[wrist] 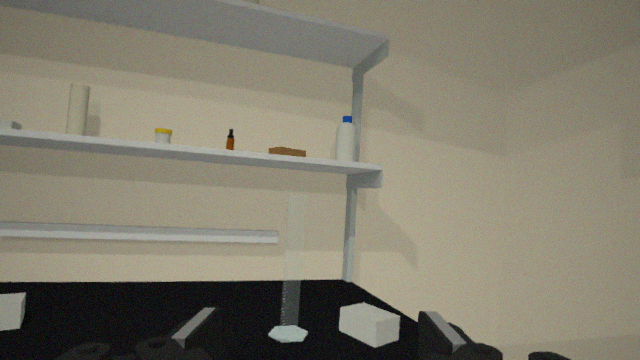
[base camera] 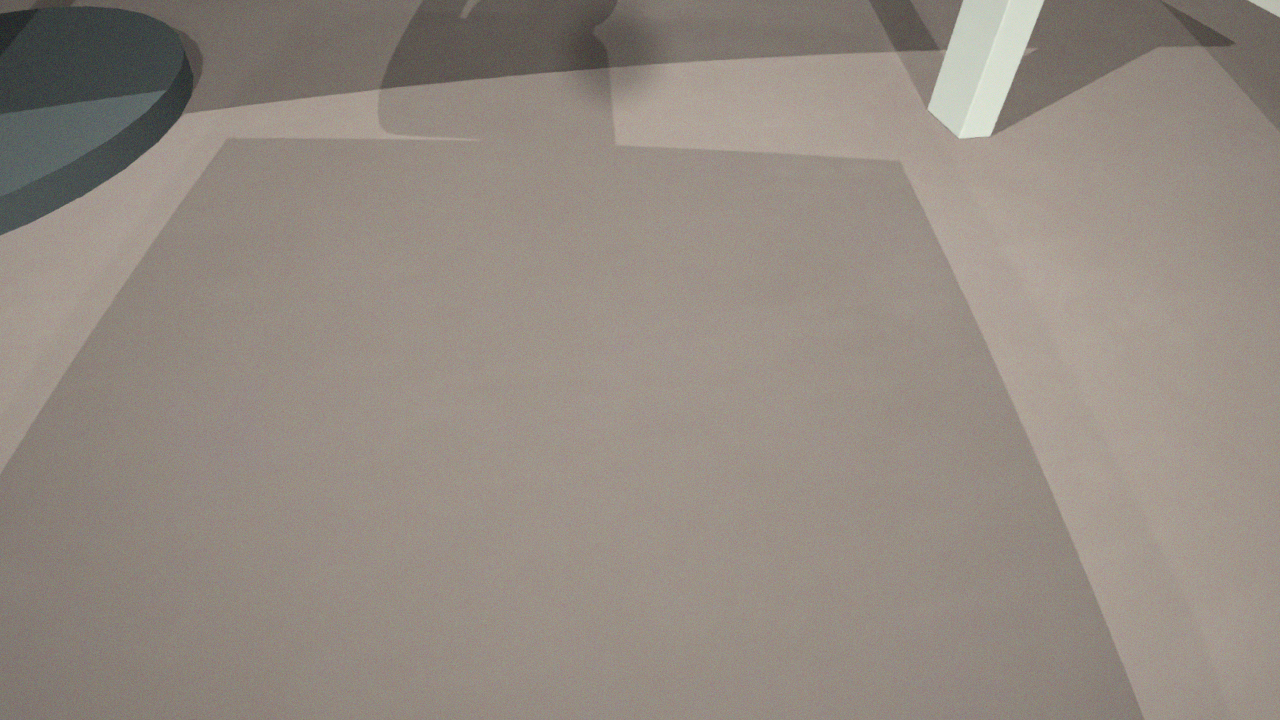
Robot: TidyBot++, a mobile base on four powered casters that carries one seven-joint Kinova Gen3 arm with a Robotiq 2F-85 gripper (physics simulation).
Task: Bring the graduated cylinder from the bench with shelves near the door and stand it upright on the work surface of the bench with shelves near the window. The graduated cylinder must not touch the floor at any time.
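Frame: origin at the arm's base, x ahead, y left, z up, level; metres.
Where they show: gripper, fingertip midpoint: [wrist: 319,332].
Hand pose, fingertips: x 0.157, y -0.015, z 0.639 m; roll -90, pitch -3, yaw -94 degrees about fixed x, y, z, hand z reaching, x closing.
Things, the pixels of their centre, and the offset from my fingertips. "*": a spot on its surface instead. Level surfaces: height alone.
- graduated cylinder at the middle of its body: [wrist: 292,264] dx +0.693, dy +0.024, dz -0.106 m
- black work surface at its surface level: dz -0.273 m
- shelf at its surface level: dz +0.165 m
- bench leg at a spot on its surface: [base camera: 984,71] * dx +0.584, dy -0.328, dz -0.963 m
The graduated cylinder [wrist: 292,280], clear with a pale hexagonal foot, stands upright on the black work surface [wrist: 150,310] of the bench with shelves in the wrist view. It stands near the right end of that surface. My gripper [wrist: 319,332] is open, its two fingers at the bottom of the wrist view. The cylinder shows between the fingers in the picture, farther off than the fingertips and apart from them. Which bench this is, near the door or near the window, cannot be told from these views.
A white box [wrist: 369,324] stands close to the right of the cylinder; another white box [wrist: 12,311] is at the far left. A shelf [wrist: 200,154] with bottles hangs above. In the base view, a bench leg [base camera: 984,71] stands front right and a dark round disc [base camera: 98,116] front left.
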